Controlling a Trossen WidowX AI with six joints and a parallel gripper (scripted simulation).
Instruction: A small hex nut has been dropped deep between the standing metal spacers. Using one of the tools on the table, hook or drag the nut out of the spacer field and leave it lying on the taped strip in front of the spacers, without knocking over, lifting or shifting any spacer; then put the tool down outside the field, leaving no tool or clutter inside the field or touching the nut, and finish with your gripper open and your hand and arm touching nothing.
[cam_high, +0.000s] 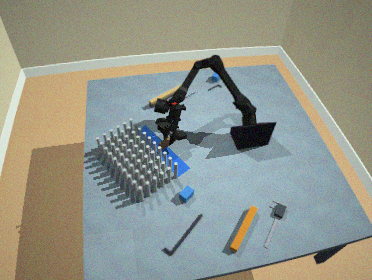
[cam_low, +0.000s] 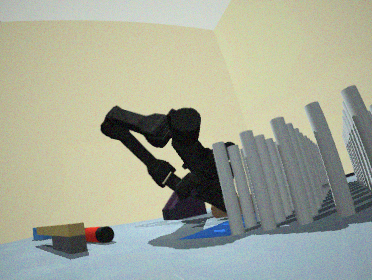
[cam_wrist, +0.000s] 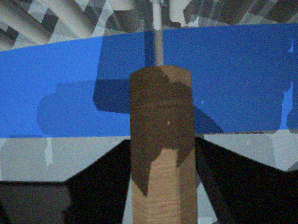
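Right now the blue taped strip is 4 cm ahead of my gripper tip, 3 cm to the left of it and 1 cm below it. Round my gripper tip: wooden-handled tool 8 cm ahead, 6 cm to the left; then orange bar 30 cm behind, 49 cm to the left; then key 33 cm behind, 45 cm to the right, 1 cm below.
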